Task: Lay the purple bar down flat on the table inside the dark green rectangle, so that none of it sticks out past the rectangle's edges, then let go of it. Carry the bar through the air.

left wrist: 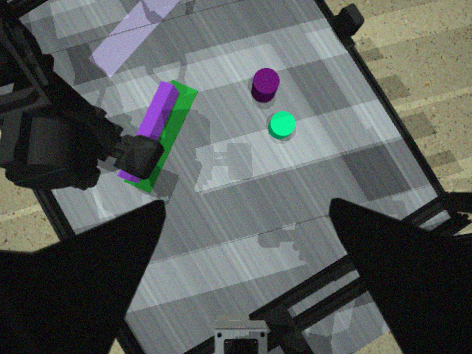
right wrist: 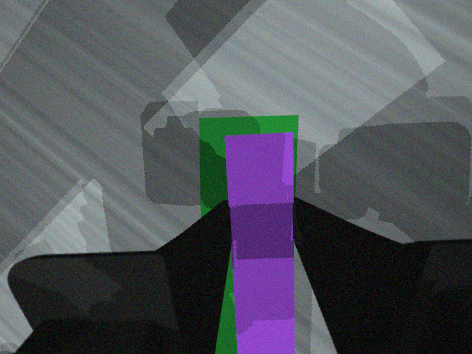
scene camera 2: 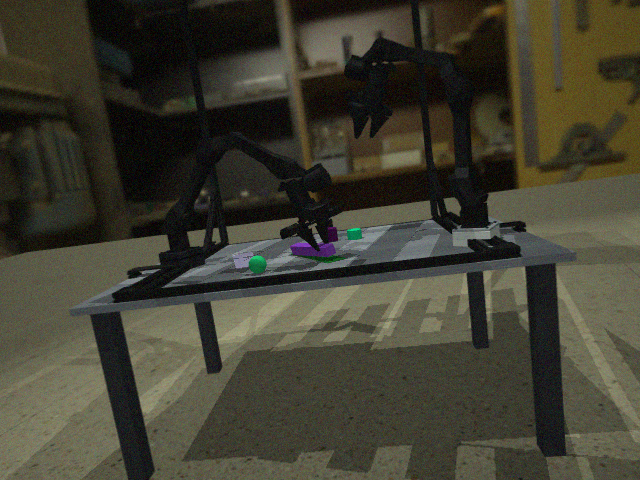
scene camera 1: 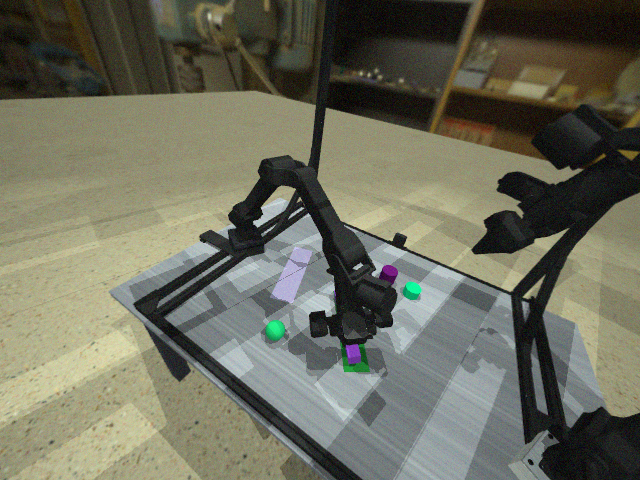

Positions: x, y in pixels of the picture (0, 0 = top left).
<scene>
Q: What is my right gripper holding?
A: A purple bar.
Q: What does my left gripper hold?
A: Nothing.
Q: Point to a purple cylinder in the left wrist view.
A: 265, 83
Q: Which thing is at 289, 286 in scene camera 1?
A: A pale lilac rectangle.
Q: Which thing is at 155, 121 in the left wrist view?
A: A purple bar.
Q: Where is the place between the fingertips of my right gripper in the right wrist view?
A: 259, 207
</scene>
